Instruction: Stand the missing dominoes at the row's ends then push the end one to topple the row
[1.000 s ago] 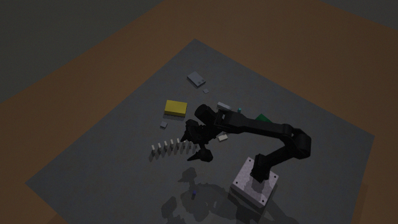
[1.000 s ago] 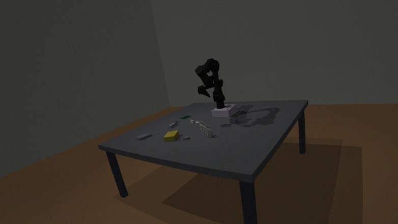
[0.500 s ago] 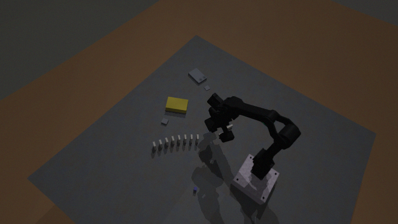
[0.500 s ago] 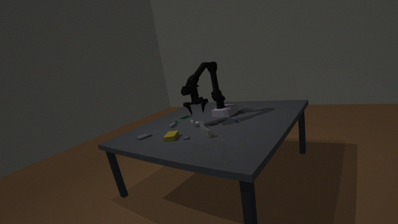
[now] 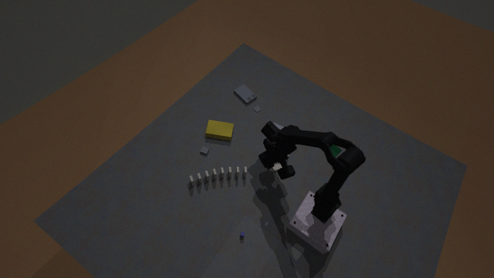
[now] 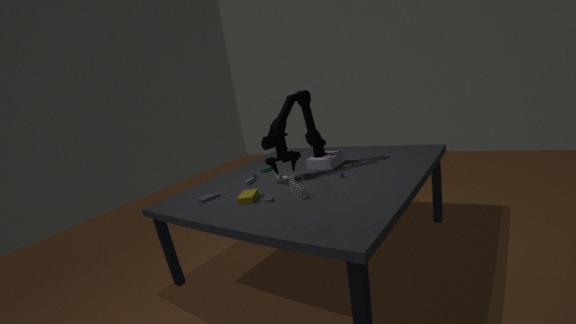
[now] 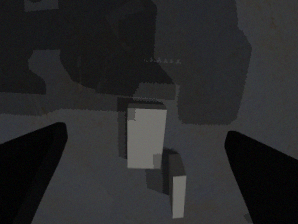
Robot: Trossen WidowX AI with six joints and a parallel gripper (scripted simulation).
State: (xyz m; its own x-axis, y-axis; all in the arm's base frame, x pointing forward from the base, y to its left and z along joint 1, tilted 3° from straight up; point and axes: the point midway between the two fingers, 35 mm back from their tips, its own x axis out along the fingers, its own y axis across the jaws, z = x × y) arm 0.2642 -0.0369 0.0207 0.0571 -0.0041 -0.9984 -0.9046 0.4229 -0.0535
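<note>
Now: the yellow block 31 cm ahead of my gripper tip, 4 cm to the left of it and 2 cm below it. The rest, counted from my gripper tip: green card: 12 cm behind, 28 cm to the right, 3 cm below; teal cube: 3 cm ahead, 23 cm to the right, 2 cm below; grey bar: 11 cm ahead, 18 cm to the right, 2 cm below.
</note>
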